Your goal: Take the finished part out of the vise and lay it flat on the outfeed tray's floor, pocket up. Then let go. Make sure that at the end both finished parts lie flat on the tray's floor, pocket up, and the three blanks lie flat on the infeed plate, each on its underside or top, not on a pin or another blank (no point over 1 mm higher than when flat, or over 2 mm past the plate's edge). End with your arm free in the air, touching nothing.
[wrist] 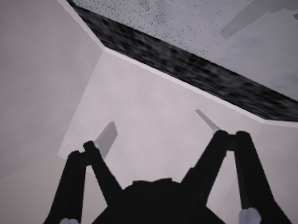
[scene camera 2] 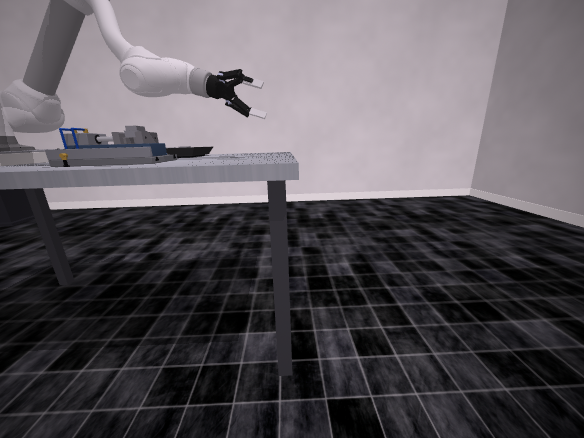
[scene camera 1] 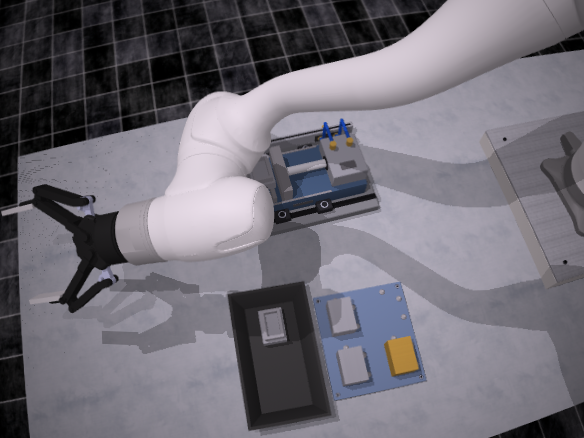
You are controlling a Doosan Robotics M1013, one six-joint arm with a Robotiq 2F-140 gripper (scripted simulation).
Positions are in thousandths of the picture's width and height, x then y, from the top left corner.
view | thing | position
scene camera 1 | my gripper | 37,586
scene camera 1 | brass block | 686,807
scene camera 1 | finished part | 465,729
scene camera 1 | blue plate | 650,723
